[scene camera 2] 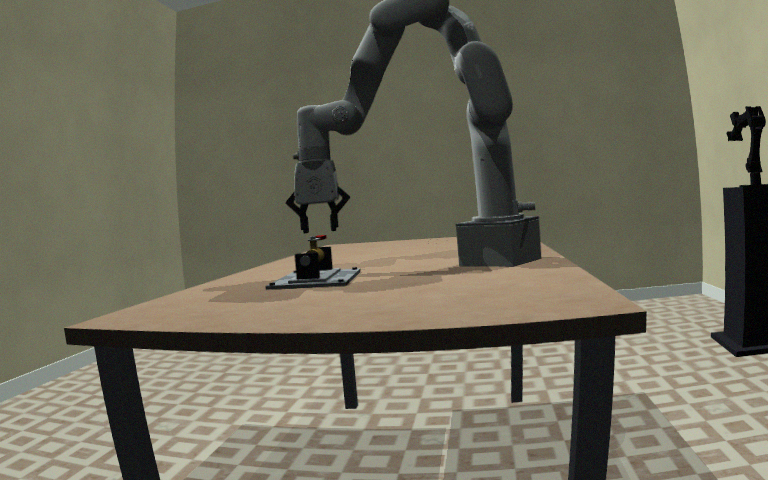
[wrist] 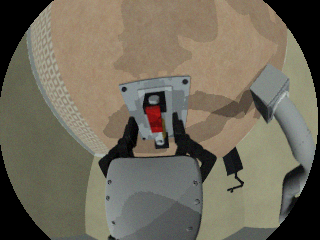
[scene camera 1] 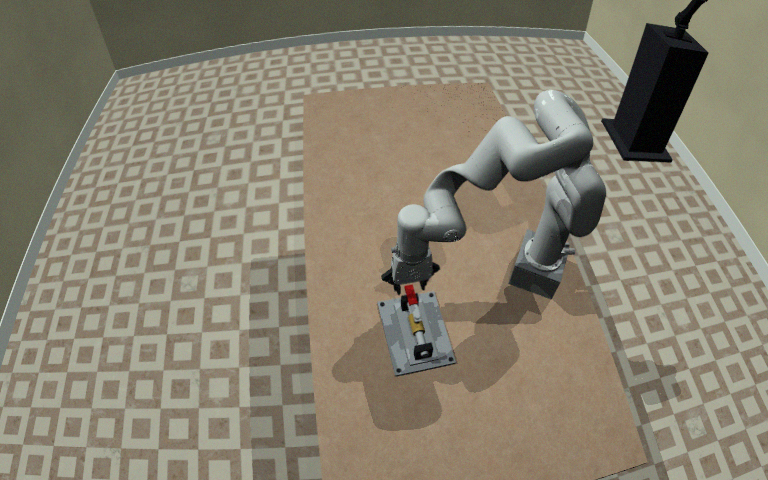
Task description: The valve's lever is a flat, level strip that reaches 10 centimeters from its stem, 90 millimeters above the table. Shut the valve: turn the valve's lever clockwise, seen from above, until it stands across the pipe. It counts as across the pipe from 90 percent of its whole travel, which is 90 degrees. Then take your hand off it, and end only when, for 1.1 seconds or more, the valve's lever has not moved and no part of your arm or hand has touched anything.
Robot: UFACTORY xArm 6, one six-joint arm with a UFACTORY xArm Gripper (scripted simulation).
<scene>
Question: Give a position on a base plate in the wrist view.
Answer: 180, 85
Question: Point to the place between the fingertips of my gripper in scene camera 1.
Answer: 409, 288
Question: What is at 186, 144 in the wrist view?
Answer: My gripper.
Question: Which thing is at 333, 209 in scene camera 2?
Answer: My gripper.
</scene>
